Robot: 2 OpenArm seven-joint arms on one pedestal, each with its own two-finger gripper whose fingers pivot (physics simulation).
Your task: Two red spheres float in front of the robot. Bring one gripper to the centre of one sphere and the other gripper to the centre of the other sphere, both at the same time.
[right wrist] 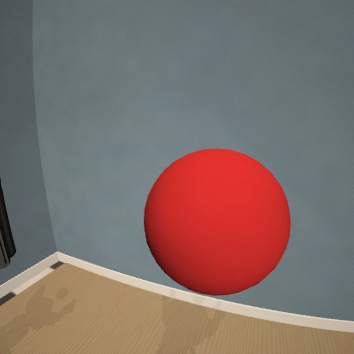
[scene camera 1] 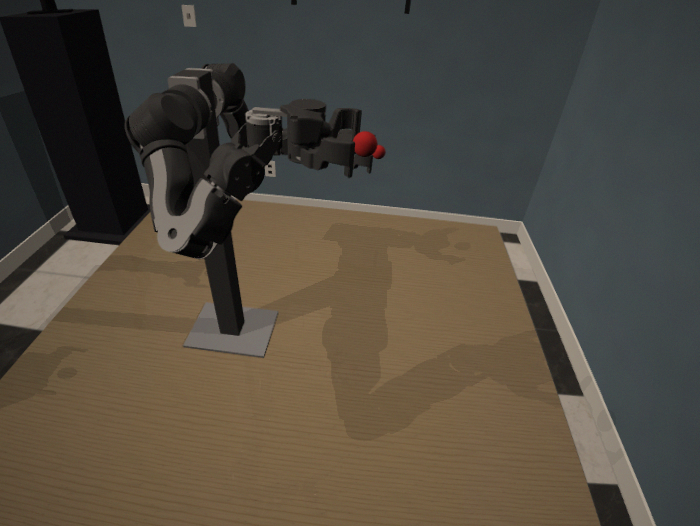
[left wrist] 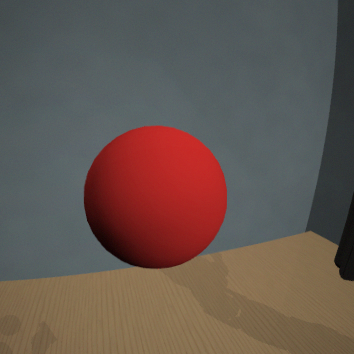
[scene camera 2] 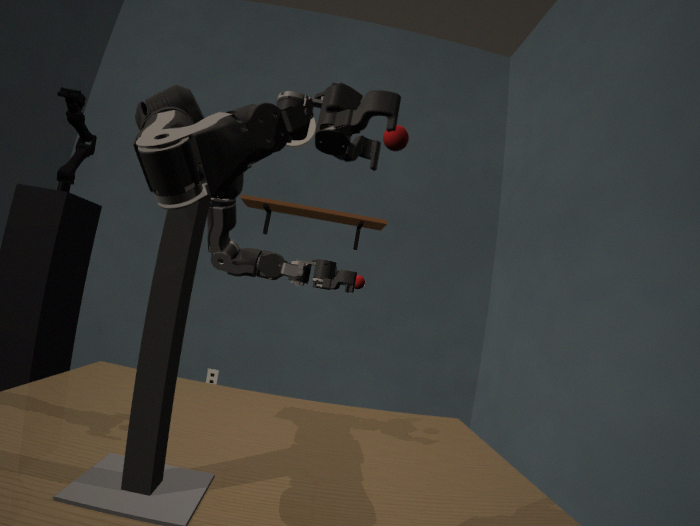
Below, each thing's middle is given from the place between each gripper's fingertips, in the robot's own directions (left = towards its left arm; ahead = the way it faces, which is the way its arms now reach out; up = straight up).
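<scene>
With the grey base plate (scene camera 1: 254, 337) as my reference, my left hand is 29 cm to the left of it, 38 cm past it and 50 cm above it. Going by its middle, the plate is nearer to my left hand than to my right hand.
My right hand, measured from the grey base plate too, is 190 mm to the right of it and 360 mm past it, and it is 710 mm above the plate.
</scene>
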